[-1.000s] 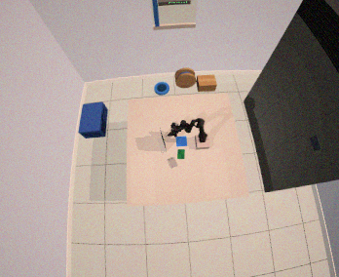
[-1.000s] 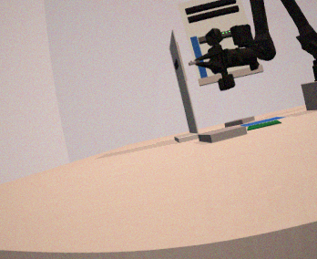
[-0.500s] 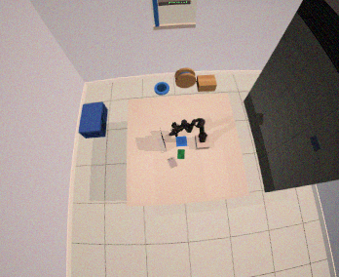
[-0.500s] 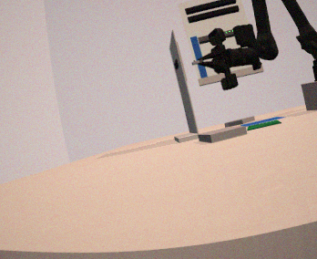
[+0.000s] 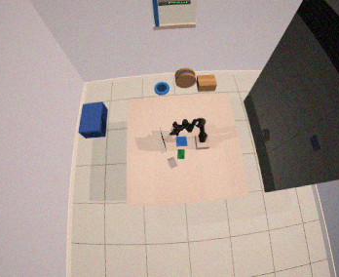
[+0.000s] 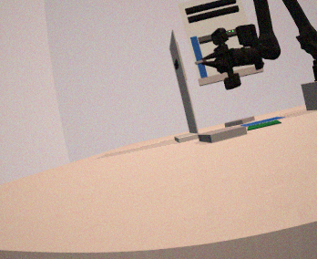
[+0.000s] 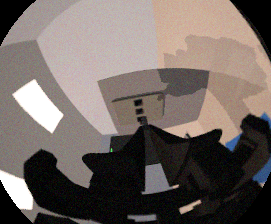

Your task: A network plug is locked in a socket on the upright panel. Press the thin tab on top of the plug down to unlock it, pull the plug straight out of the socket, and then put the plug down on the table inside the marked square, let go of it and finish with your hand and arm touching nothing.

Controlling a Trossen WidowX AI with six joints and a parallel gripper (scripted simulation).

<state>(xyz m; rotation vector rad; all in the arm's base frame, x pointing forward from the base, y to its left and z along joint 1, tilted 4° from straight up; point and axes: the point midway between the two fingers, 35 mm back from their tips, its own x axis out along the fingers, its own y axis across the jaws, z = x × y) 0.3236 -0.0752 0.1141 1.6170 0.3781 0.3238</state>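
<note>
Right now my gripper tip is 130 mm past the blue square mark, 10 mm to the right of it and 210 mm above it. From my gripper tip the other things lie so: upright grey panel (80 mm ahead, 20 mm to the left, 80 mm below); green patch (100 mm behind, 160 mm to the left, 210 mm below); network plug (10 mm ahead).
</note>
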